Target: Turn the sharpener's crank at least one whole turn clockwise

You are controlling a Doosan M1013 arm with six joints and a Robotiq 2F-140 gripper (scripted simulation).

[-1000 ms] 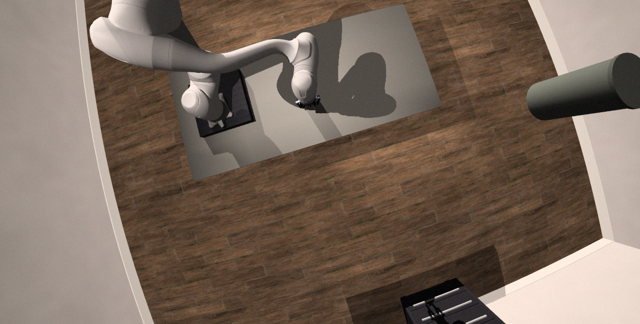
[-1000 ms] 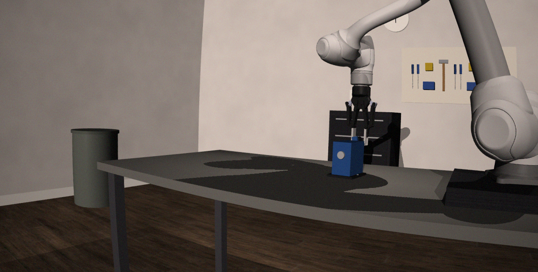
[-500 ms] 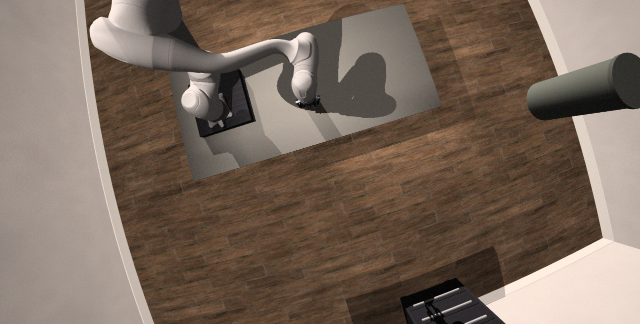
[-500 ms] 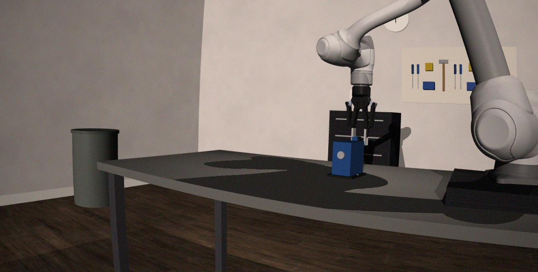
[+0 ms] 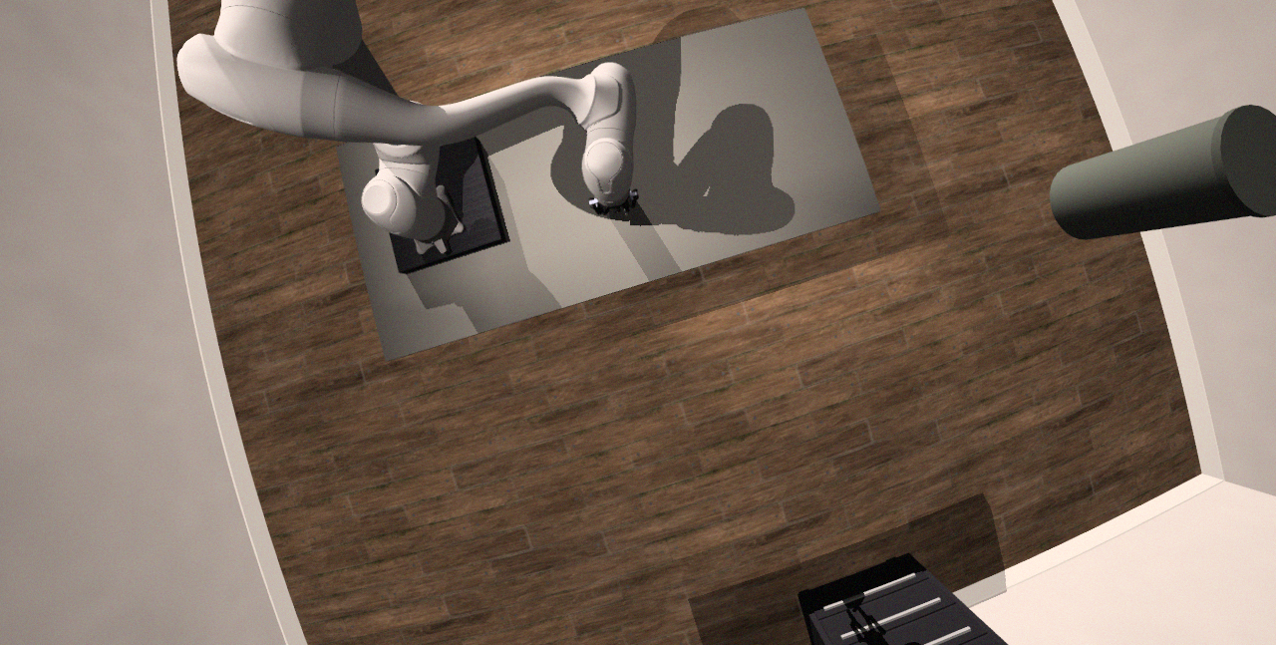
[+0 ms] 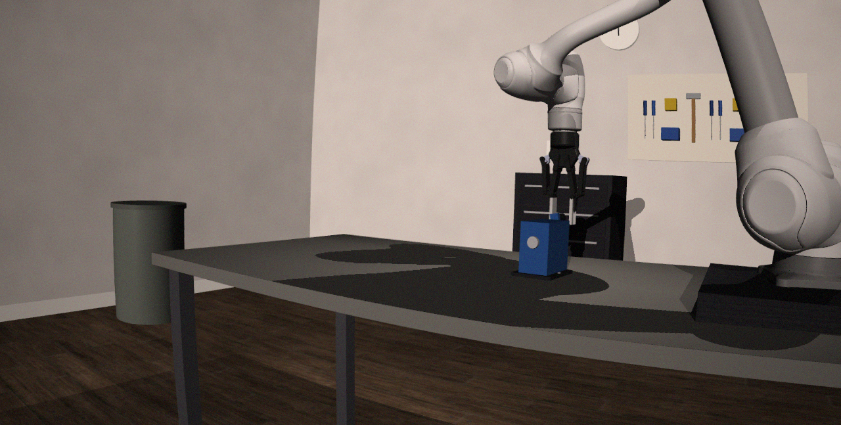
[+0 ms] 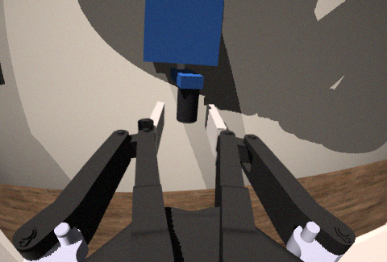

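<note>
My hand is 1 cm short of the crank, 2 cm to the right of it and 2 cm above it.
</note>
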